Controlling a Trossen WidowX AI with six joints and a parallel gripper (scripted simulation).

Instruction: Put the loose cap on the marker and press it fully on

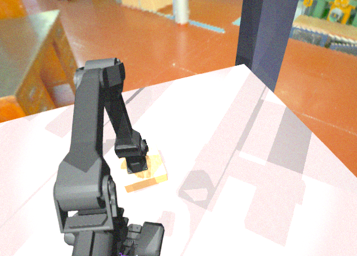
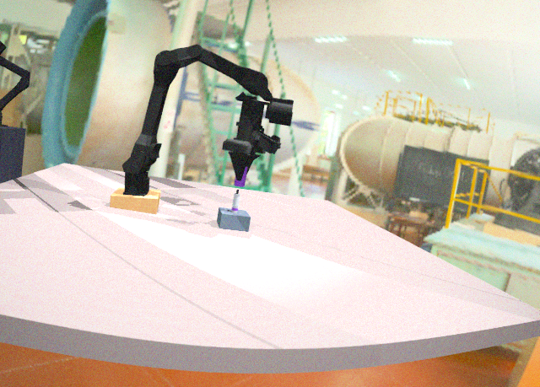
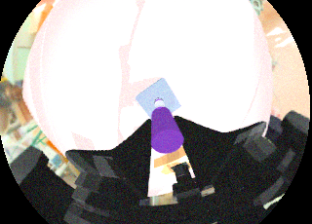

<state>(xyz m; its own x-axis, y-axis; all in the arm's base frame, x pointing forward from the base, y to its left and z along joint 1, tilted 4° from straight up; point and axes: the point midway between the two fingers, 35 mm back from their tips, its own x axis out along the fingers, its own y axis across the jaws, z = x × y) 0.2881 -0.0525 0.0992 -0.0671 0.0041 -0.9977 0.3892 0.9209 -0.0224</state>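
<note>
The grey holder block lies 10 cm below my gripper tip. Also, from my gripper tip: marker cap: 1 cm above.
</note>
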